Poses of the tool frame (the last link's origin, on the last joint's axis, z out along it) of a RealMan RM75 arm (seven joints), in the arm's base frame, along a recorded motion.
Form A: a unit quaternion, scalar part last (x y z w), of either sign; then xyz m.
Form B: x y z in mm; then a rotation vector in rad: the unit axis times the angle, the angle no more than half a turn. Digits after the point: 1 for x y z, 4 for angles.
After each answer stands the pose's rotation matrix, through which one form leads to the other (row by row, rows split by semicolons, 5 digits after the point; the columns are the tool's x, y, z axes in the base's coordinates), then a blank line. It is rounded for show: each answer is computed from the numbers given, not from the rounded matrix.
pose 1, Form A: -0.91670 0.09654 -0.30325 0.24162 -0.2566 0.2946 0.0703
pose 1, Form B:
-256.6 294.6 70.3 -2.5068 0.2640 -0.8293
0.79744 -0.03045 0.60263; -0.32354 -0.86460 0.38443; 0.50933 -0.50154 -0.69932

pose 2, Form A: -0.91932 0.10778 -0.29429 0.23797 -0.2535 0.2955 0.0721
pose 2, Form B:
-253.5 295.5 72.1 -2.5187 0.2953 -0.8063
0.80355 -0.05810 0.59239; -0.33823 -0.86351 0.37410; 0.48980 -0.50098 -0.71353

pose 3, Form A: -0.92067 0.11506 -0.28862 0.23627 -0.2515 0.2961 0.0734
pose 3, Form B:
-251.5 296.1 73.4 -2.5246 0.3155 -0.7914
0.80692 -0.07548 0.58582; -0.34825 -0.86187 0.36864; 0.47708 -0.50147 -0.72175

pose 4, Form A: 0.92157 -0.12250 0.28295 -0.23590 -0.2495 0.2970 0.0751
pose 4, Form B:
-249.5 297.0 75.1 -2.5276 0.3360 -0.7760
0.80987 -0.09229 0.57931; -0.35928 -0.85869 0.36547; 0.46372 -0.50412 -0.72858

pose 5, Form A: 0.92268 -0.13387 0.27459 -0.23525 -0.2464 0.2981 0.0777
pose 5, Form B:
-246.4 298.1 77.7 -2.5315 0.3673 -0.7534
0.81336 -0.11784 0.56970; -0.37623 -0.85347 0.36060; 0.44373 -0.50764 -0.73852

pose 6, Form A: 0.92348 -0.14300 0.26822 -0.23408 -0.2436 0.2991 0.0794
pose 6, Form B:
-243.6 299.1 79.4 -2.5352 0.3926 -0.7363
0.81522 -0.13855 0.56234; -0.38969 -0.84952 0.35563; 0.42844 -0.50905 -0.74653

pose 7, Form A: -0.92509 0.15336 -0.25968 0.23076 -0.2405 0.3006 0.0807
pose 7, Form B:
-240.5 300.6 80.7 -2.5441 0.4218 -0.7141
0.81809 -0.16390 0.55124; -0.40359 -0.84646 0.34730; 0.40968 -0.50660 -0.75863

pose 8, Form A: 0.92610 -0.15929 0.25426 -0.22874 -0.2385 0.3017 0.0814
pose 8, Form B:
-238.5 301.7 81.4 -2.5496 0.4385 -0.7000
0.81996 -0.17872 0.54381; -0.41135 -0.84461 0.34267; 0.39807 -0.50467 -0.76606

